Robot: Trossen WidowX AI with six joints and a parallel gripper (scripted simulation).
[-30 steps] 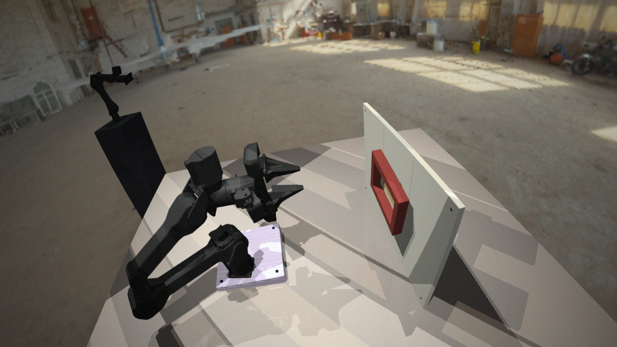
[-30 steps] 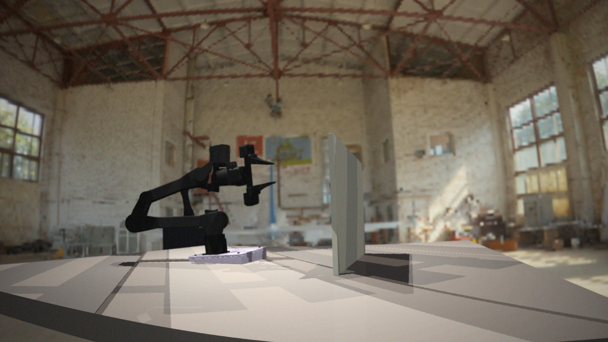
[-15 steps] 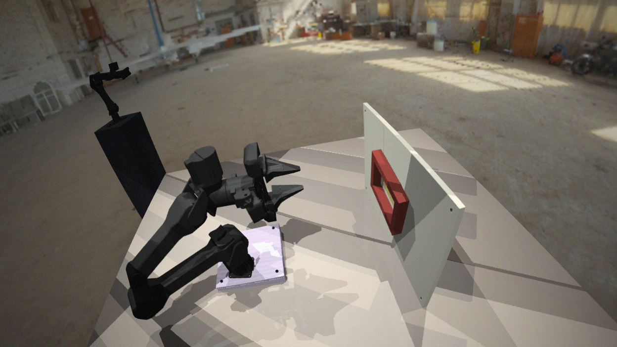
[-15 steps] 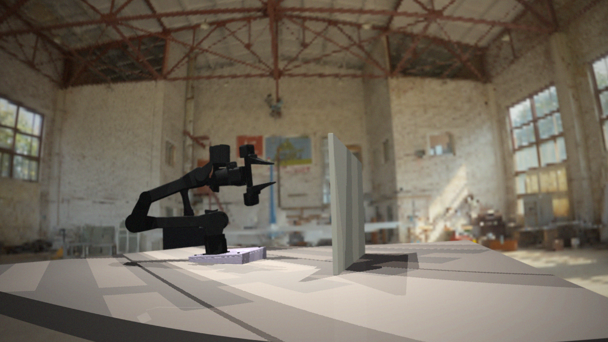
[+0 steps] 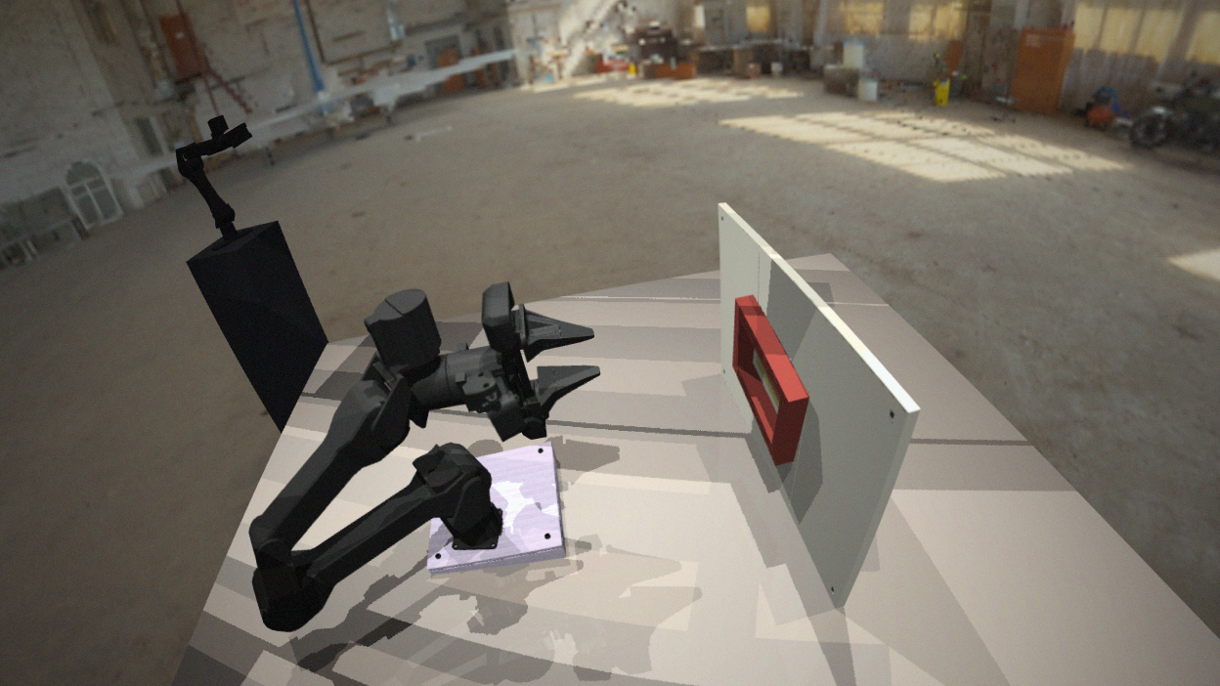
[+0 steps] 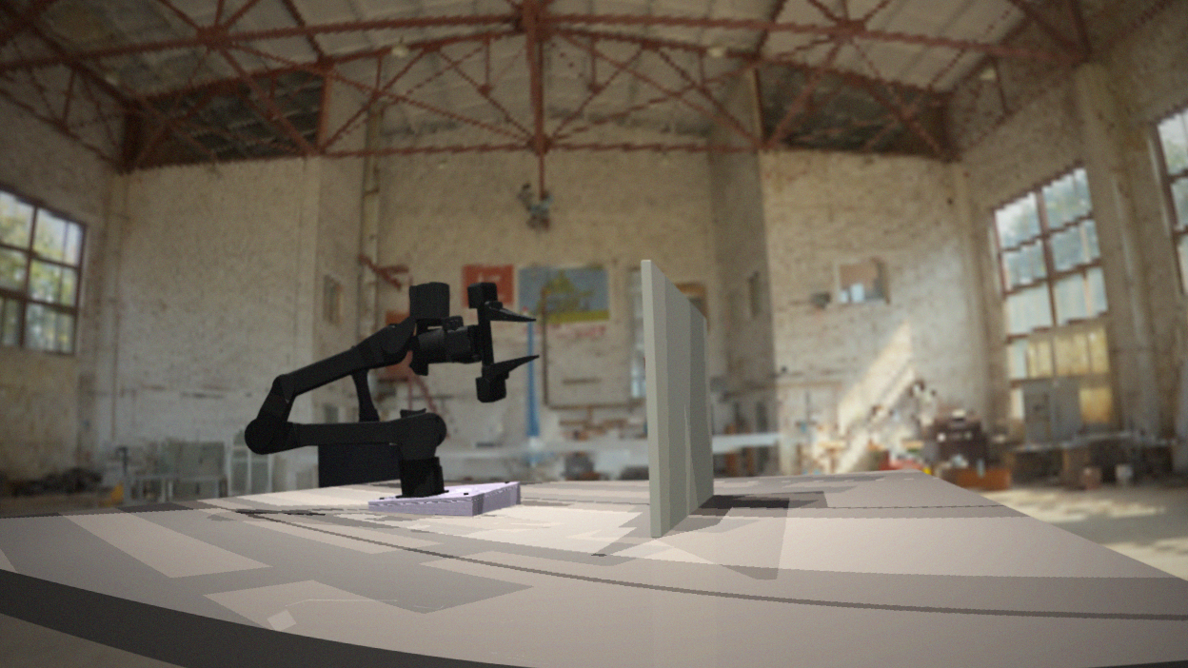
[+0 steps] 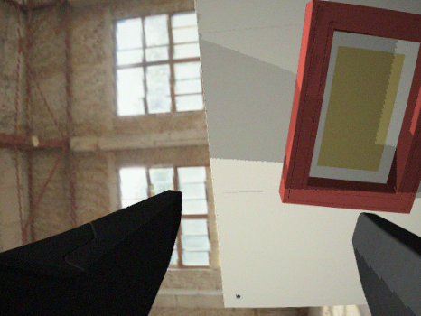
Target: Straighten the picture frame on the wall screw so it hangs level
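Right now the red picture frame is 20 cm ahead of my gripper tip, 9 cm below it and 5 cm to the left of it. The rest, counted from my gripper tip: wall panel 21 cm ahead, 11 cm below, 5 cm to the left.
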